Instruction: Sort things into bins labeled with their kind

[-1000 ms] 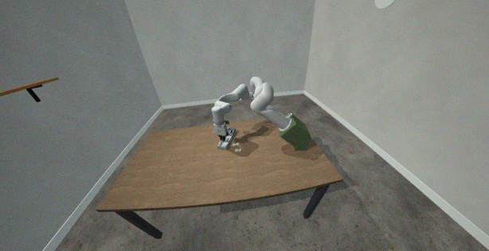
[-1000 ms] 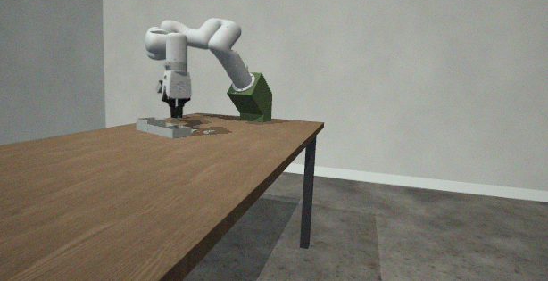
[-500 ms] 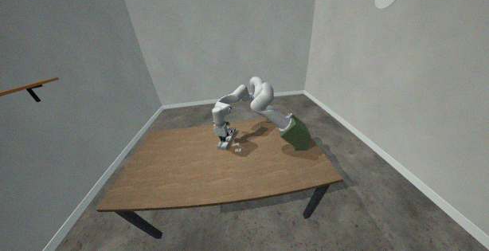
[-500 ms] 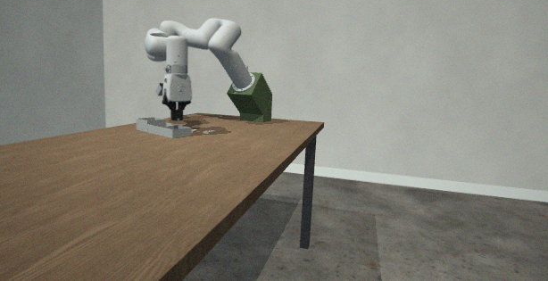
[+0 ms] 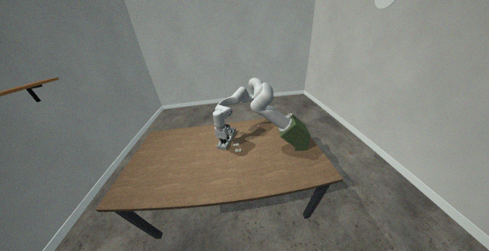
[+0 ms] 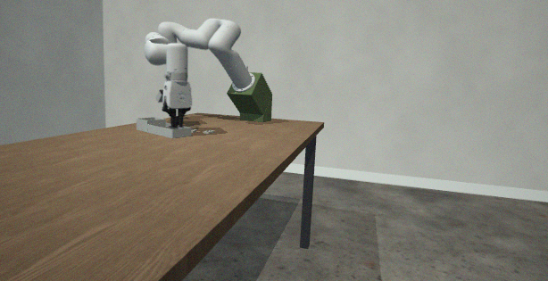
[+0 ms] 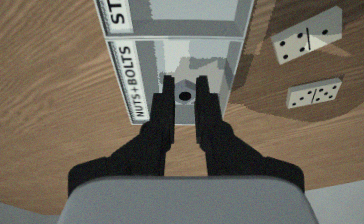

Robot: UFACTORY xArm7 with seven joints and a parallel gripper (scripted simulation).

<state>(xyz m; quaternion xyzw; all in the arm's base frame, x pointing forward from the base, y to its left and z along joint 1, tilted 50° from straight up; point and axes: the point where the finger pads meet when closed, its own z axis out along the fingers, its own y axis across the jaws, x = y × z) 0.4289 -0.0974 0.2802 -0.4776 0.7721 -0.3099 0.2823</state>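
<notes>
My gripper is now 2 cm above the white ring-shaped part. From my hand the other things lie so: white domino: 9 cm behind, 3 cm to the left, 5 cm below; cream domino: 9 cm behind, 10 cm to the left, 5 cm below; black cylindrical battery: 10 cm behind, 14 cm to the right, 4 cm below.
</notes>
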